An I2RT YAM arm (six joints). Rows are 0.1 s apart.
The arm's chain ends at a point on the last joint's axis. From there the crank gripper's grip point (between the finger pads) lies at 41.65 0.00 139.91 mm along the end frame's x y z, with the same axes.
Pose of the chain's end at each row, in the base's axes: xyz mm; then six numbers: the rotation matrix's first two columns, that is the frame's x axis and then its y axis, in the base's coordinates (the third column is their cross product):
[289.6 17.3 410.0 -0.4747 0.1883 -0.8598 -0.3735 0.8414 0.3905]
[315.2 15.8 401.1 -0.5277 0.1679 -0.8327 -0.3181 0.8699 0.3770]
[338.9 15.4 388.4 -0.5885 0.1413 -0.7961 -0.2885 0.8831 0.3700]
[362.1 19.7 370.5 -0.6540 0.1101 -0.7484 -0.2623 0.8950 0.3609]
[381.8 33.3 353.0 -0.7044 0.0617 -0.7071 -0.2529 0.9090 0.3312]
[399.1 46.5 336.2 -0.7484 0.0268 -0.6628 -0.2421 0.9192 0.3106]
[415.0 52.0 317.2 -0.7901 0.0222 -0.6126 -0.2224 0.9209 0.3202]
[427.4 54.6 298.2 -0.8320 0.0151 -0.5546 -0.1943 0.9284 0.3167]
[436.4 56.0 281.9 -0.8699 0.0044 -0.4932 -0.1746 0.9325 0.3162]
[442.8 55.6 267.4 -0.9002 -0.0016 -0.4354 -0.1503 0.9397 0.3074]
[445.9 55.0 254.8 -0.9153 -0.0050 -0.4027 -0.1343 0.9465 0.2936]
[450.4 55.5 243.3 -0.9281 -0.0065 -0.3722 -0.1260 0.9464 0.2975]
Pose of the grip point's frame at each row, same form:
[381.3 96.0 328.1 -0.4747 0.1883 -0.8598 -0.3735 0.8414 0.3905]
[403.4 87.7 309.7 -0.5277 0.1679 -0.8327 -0.3181 0.8699 0.3770]
[420.1 83.9 288.2 -0.5885 0.1413 -0.7961 -0.2885 0.8831 0.3700]
[434.1 84.8 261.5 -0.6540 0.1101 -0.7484 -0.2623 0.8950 0.3609]
[445.2 93.5 236.1 -0.7044 0.0617 -0.7071 -0.2529 0.9090 0.3312]
[454.3 102.6 213.3 -0.7484 0.0268 -0.6628 -0.2421 0.9192 0.3106]
[462.0 107.4 190.6 -0.7901 0.0222 -0.6126 -0.2224 0.9209 0.3202]
[465.5 107.2 167.4 -0.8320 0.0151 -0.5546 -0.1943 0.9284 0.3167]
[464.7 106.7 148.0 -0.8699 0.0044 -0.4932 -0.1746 0.9325 0.3162]
[462.5 103.4 130.9 -0.9002 -0.0016 -0.4354 -0.1503 0.9397 0.3074]
[460.9 100.0 116.7 -0.9153 -0.0050 -0.4027 -0.1343 0.9465 0.2936]
[460.8 100.4 104.8 -0.9281 -0.0065 -0.3722 -0.1260 0.9464 0.2975]

